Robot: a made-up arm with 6 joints. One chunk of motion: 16 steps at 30 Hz.
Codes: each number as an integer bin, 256 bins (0 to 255) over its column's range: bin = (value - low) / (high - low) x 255, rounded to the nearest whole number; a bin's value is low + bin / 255 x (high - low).
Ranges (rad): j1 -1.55..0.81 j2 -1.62..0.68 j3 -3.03..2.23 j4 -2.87..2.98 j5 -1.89..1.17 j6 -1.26..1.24
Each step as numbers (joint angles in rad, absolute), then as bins.
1 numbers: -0.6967 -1.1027 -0.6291 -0.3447 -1.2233 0.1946
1 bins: 92 57 116 110 56 148
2 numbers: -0.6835 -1.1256 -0.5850 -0.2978 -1.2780 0.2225
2 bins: 94 55 119 112 51 151
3 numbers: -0.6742 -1.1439 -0.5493 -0.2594 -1.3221 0.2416
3 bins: 95 53 120 114 47 153
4 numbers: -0.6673 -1.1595 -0.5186 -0.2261 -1.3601 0.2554
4 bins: 95 51 122 115 44 155
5 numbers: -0.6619 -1.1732 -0.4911 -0.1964 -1.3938 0.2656
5 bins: 96 50 123 117 41 156
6 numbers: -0.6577 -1.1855 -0.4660 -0.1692 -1.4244 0.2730
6 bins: 96 48 124 118 39 156
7 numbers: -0.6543 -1.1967 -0.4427 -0.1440 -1.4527 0.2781
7 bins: 97 47 125 119 36 157
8 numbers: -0.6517 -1.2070 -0.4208 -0.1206 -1.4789 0.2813
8 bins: 97 46 126 120 34 157
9 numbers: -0.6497 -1.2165 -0.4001 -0.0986 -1.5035 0.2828
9 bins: 97 45 127 121 32 157
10 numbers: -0.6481 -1.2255 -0.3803 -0.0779 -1.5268 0.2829
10 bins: 97 44 128 122 30 157
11 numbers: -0.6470 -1.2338 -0.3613 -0.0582 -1.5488 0.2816
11 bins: 98 43 129 123 28 157
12 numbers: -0.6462 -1.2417 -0.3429 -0.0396 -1.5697 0.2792
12 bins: 98 42 130 123 27 157
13 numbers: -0.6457 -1.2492 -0.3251 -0.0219 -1.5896 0.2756
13 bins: 98 41 131 124 25 157
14 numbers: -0.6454 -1.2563 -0.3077 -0.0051 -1.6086 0.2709
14 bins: 98 40 132 125 23 156
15 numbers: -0.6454 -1.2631 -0.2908 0.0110 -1.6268 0.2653
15 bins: 98 40 133 126 22 156
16 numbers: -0.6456 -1.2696 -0.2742 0.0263 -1.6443 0.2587
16 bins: 98 39 134 126 20 155
